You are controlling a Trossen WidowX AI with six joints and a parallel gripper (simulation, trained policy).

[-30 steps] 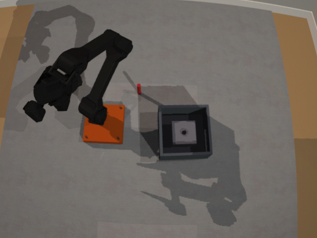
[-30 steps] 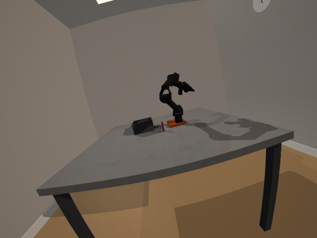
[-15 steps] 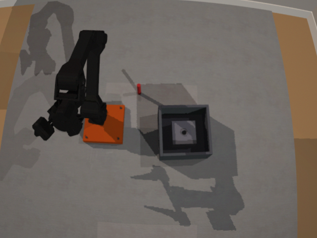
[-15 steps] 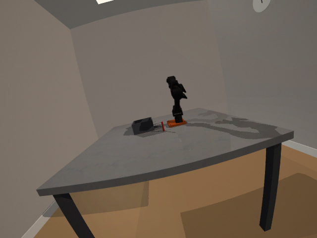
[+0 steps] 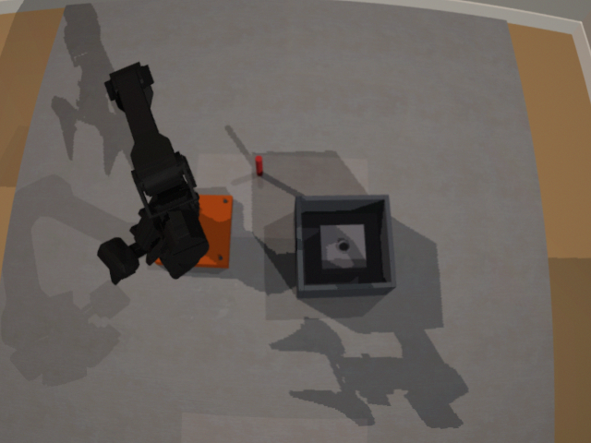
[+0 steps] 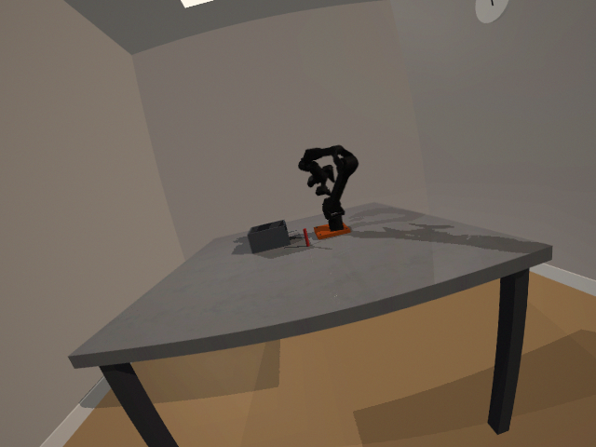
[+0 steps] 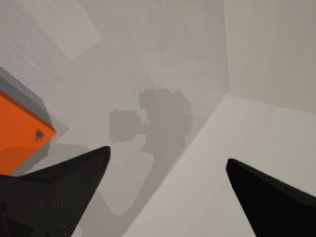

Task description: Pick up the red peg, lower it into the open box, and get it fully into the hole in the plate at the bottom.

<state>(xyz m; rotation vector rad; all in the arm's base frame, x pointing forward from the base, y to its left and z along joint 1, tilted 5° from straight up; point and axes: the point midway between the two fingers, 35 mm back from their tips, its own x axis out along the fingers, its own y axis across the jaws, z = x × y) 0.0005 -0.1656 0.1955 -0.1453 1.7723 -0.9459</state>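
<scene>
Now: gripper tip 31 cm to the right of the red peg, 16 cm short of it and 16 cm above it. The rest, counted from my gripper tip: dark box (36 cm ahead, 18 cm below, 17 cm to the left); then light plate (36 cm ahead, 17 cm to the left, 16 cm below).
</scene>
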